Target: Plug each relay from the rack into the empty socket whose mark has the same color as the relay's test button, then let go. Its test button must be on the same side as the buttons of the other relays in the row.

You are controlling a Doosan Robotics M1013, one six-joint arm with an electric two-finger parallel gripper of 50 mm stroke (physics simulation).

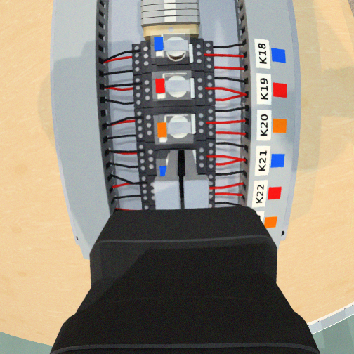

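Observation:
My gripper [181,164] is shut, its fingers together with nothing between them, over the K21 position of the socket row. Beneath and behind the fingers, a relay with a blue test button [163,171] shows in part at K21, button on the left; its seating is hidden. Above it in the row sit a relay with an orange button [162,130] at K20, one with a red button [160,86] at K19 and one with a blue button [158,43] at K18, all buttons left. The sockets at K22 and below are mostly hidden by the gripper.
Colour marks run down the right: blue K21 mark [277,160], red K22 mark [274,193] and an orange mark [270,222] with its label mostly hidden. Red and black wires run to slotted ducts on both sides. Grey terminal blocks [170,12] stand at the top. The rack does not show.

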